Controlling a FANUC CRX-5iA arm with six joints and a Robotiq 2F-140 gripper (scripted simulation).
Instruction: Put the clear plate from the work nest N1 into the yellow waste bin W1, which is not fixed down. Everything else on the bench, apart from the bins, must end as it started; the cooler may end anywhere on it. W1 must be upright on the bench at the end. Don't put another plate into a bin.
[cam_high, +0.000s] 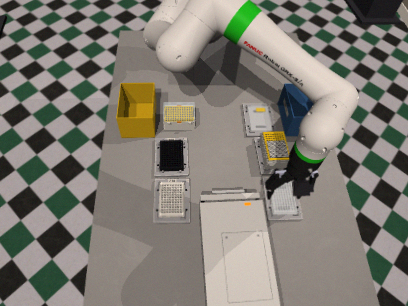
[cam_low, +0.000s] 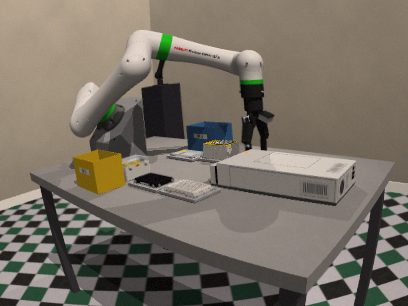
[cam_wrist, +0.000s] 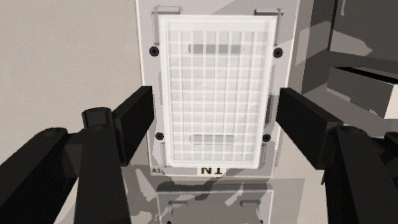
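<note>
Now: the clear plate 30 mm below my hand. Also, from my hand: yellow tip box (190 mm behind, 10 mm to the left, 10 mm above); white instrument (210 mm to the right, 170 mm ahead, 10 mm below); lidded plate (350 mm behind, 30 mm below, 10 mm to the left).
</note>
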